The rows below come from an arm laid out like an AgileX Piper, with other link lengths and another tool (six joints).
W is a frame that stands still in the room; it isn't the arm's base.
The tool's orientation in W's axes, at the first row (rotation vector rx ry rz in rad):
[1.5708 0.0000 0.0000]
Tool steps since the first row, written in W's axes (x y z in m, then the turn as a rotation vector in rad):
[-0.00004 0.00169 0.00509 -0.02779 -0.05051 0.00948]
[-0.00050 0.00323 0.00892 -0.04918 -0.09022 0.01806]
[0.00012 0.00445 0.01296 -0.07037 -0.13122 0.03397]
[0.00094 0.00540 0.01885 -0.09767 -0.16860 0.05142]
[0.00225 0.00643 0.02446 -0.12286 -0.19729 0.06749]
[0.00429 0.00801 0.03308 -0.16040 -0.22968 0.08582]
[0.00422 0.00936 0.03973 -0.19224 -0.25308 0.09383]
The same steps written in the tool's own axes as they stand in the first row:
[-0.00004 0.00509 -0.00169 -0.02779 0.00948 0.05051]
[-0.00050 0.00892 -0.00323 -0.04918 0.01806 0.09022]
[0.00012 0.01296 -0.00445 -0.07037 0.03397 0.13122]
[0.00094 0.01885 -0.00540 -0.09767 0.05142 0.16860]
[0.00225 0.02446 -0.00643 -0.12286 0.06749 0.19729]
[0.00429 0.03308 -0.00801 -0.16040 0.08582 0.22968]
[0.00422 0.03973 -0.00936 -0.19224 0.09383 0.25308]

